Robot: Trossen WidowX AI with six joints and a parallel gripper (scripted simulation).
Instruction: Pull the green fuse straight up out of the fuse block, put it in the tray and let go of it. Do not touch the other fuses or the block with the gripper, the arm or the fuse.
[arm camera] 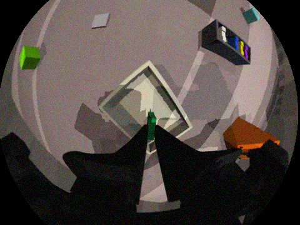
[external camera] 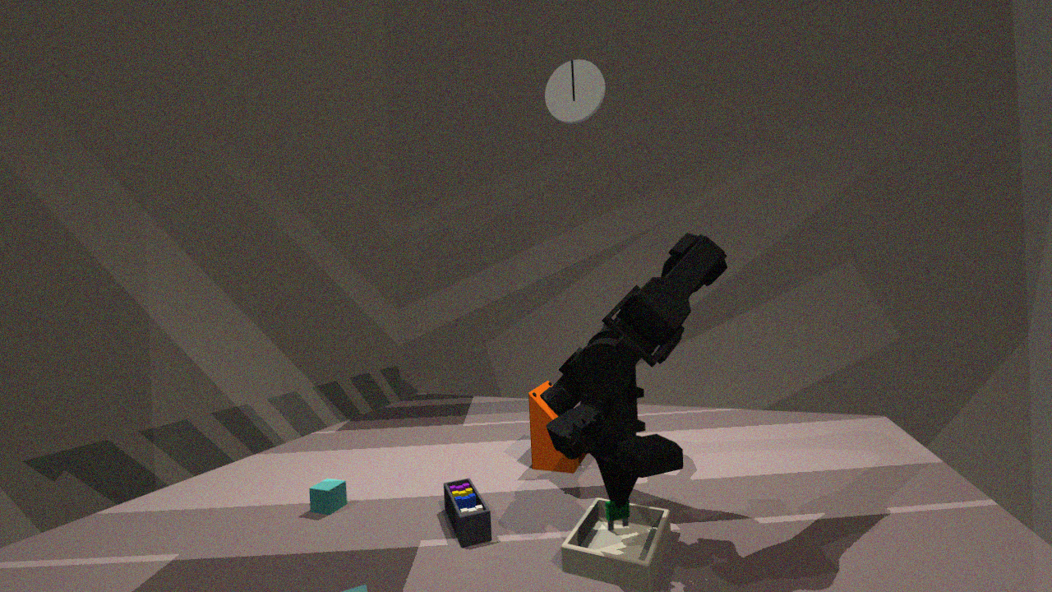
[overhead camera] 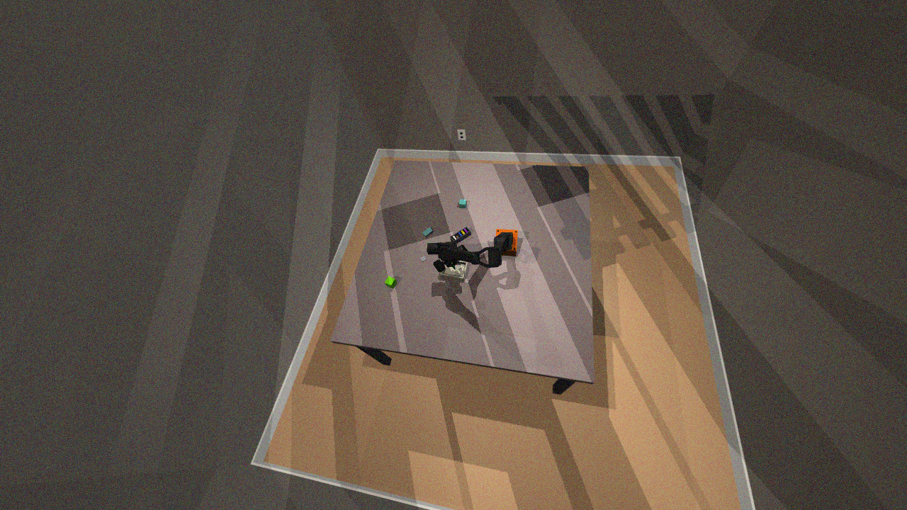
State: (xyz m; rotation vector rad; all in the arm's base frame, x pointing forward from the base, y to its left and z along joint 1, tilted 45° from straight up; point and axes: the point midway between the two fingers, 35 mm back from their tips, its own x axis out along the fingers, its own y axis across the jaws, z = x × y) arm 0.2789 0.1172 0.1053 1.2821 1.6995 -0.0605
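Now: gripper tip 1 cm above the green fuse. From my gripper tip the other things lie so: flat cyan block: 24 cm to the right, 19 cm ahead, 5 cm below; grey square: 19 cm ahead, 6 cm to the right, 6 cm below; tray: 5 cm below.
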